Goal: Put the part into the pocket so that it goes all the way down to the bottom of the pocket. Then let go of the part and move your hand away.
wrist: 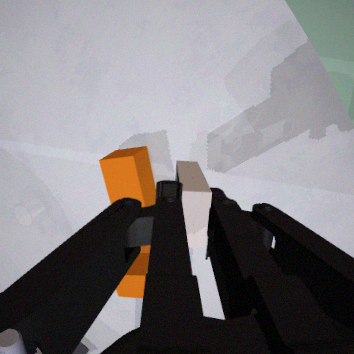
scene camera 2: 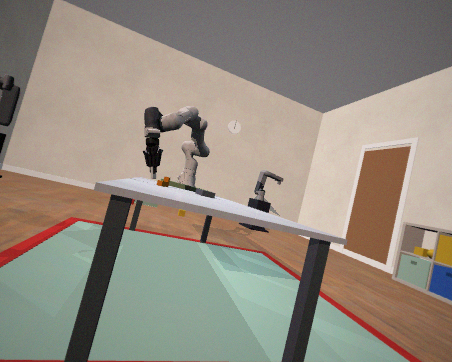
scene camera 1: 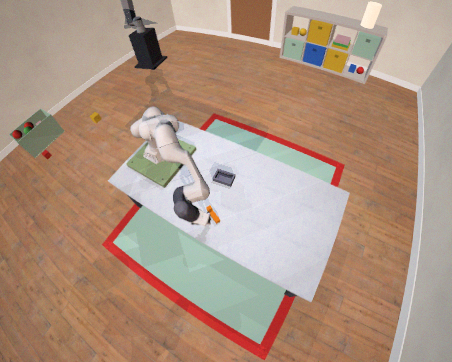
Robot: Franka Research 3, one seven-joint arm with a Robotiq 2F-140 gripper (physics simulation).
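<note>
The orange part (scene camera 1: 213,214) (scene camera 2: 163,182) (wrist: 128,173) lies flat on the white table (scene camera 1: 278,223) (scene camera 2: 232,209) (wrist: 105,70), near its front edge. My gripper (scene camera 1: 204,220) (scene camera 2: 153,174) (wrist: 185,180) is shut with nothing between the fingers. It stands just above the table, right beside the part. In the wrist view the part lies to the left of the closed fingers, outside them. The dark grey pocket (scene camera 1: 223,177) (scene camera 2: 205,193) sits on the table a short way behind the part, open side up and empty.
The arm's green base plate (scene camera 1: 153,169) is at the table's left corner. The table's front edge runs close by the gripper. A second arm on a black pedestal (scene camera 1: 145,47) (scene camera 2: 260,202) and a shelf unit (scene camera 1: 332,19) stand far off on the floor.
</note>
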